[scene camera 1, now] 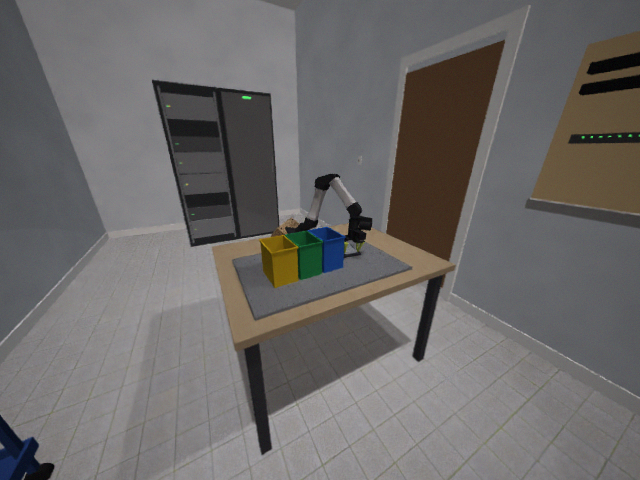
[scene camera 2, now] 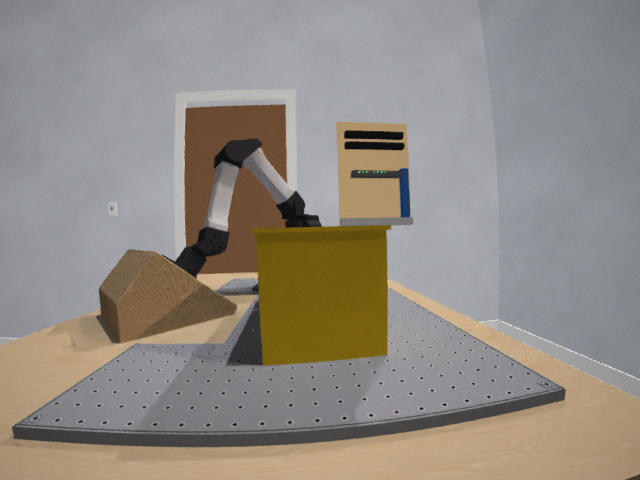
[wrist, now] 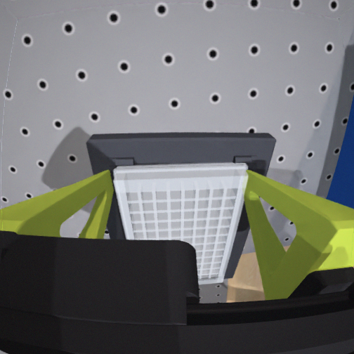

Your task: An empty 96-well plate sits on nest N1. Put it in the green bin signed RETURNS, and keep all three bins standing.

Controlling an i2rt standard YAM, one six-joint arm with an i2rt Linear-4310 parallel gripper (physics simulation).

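Note:
The white 96-well plate (wrist: 180, 210) sits in the dark nest (wrist: 180, 148) (scene camera 1: 353, 254), its grid of wells facing up. My gripper (wrist: 177, 177) (scene camera 1: 352, 248) points down, with its two yellow-green fingertips against the plate's two long sides, shut on it. The green bin (scene camera 1: 310, 258) stands upright between the yellow bin (scene camera 1: 280, 266) (scene camera 2: 323, 299) and the blue bin (scene camera 1: 333, 253) (wrist: 346, 170). The sign RETURNS cannot be read. In scene camera 2 the yellow bin hides the green and blue bins, the fingers and the plate.
The bins stand in a row on the grey perforated board (scene camera 1: 361, 271) (scene camera 2: 206, 382) (wrist: 145, 40), on the wooden table (scene camera 1: 299, 320). The blue bin is the one nearest the nest. A brown wedge-shaped block (scene camera 2: 147, 299) stands by the arm's base.

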